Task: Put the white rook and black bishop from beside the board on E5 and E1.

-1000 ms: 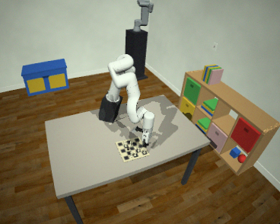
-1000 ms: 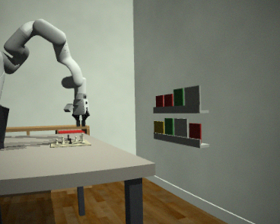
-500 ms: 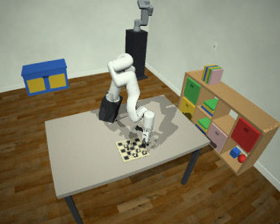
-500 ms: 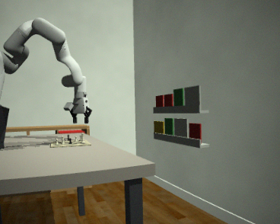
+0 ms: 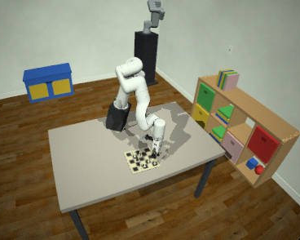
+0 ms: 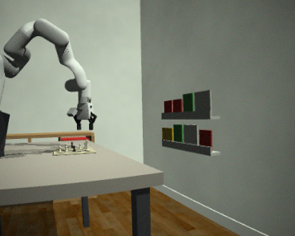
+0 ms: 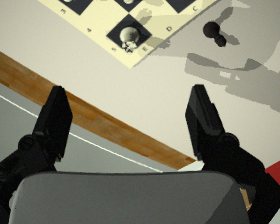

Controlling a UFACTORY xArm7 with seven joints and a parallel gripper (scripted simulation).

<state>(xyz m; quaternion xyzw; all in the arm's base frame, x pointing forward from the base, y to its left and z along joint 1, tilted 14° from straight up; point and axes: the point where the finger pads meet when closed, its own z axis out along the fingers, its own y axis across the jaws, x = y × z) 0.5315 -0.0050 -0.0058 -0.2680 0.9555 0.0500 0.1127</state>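
My hand is 60 mm past the black bishop, 80 mm to the right of it and 100 mm above it. From my hand the other things lie so: white rook (100 mm below); chessboard (90 mm behind, 60 mm to the right, 120 mm below); black pawn (100 mm behind, 90 mm to the right, 100 mm below).
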